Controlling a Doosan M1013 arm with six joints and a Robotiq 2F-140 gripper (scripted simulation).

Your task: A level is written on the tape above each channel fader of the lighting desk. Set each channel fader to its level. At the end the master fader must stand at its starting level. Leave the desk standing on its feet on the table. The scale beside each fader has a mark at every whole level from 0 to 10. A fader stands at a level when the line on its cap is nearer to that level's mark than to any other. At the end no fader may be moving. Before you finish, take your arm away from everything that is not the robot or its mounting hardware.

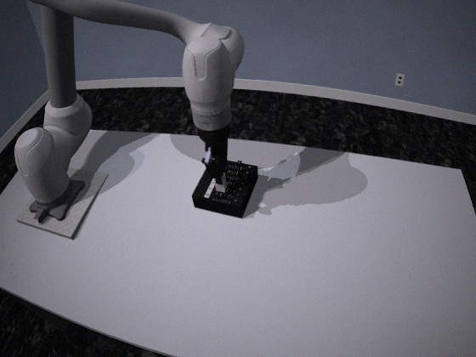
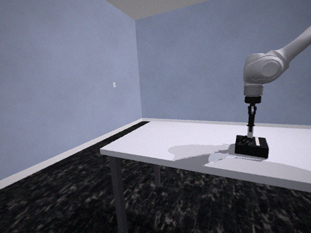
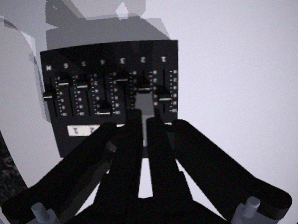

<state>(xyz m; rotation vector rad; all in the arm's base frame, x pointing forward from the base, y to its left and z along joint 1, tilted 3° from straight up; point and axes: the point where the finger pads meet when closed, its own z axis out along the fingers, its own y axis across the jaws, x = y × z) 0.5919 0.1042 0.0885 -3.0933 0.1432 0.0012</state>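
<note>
Right now my hand is 3 cm short of the master fader, 11 cm to the right of it and 3 cm above it.
</note>
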